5 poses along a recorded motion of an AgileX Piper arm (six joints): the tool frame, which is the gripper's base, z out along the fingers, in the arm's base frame.
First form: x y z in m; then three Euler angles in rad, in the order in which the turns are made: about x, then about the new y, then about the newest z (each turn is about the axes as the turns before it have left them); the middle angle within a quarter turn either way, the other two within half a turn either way.
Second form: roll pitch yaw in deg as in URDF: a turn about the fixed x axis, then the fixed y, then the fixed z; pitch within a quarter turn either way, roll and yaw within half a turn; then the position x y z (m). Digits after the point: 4 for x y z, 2 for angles.
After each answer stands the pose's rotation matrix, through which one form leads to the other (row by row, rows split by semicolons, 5 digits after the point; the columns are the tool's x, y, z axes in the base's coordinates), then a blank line. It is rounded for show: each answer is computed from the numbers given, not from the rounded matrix.
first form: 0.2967 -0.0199 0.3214 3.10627 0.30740 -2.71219
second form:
174.38 16.84 154.88 0.2967 -0.0199 0.3214
-0.86659 0.39681 0.30258; 0.40635 0.91310 -0.03366; -0.28964 0.09379 -0.95253

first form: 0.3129 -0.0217 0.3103 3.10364 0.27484 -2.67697
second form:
174.80 15.04 152.99 0.3129 -0.0217 0.3103
-0.86044 0.43127 0.27139; 0.43856 0.89796 -0.03652; -0.25945 0.08760 -0.96178

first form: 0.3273 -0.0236 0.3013 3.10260 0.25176 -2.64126
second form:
174.97 13.72 151.01 0.3273 -0.0236 0.3013
-0.84976 0.46459 0.24911; 0.47083 0.88141 -0.03775; -0.23711 0.08521 -0.96774

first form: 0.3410 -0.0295 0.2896 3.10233 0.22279 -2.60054
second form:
175.30 12.09 148.75 0.3410 -0.0295 0.2896
-0.83598 0.50231 0.22095; 0.50721 0.86097 -0.03828; -0.20946 0.08006 -0.97453

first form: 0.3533 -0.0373 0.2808 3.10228 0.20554 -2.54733
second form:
175.23 11.01 145.72 0.3533 -0.0373 0.2808
-0.81112 0.54811 0.20410; 0.55282 0.83241 -0.03848; -0.19098 0.08162 -0.97819

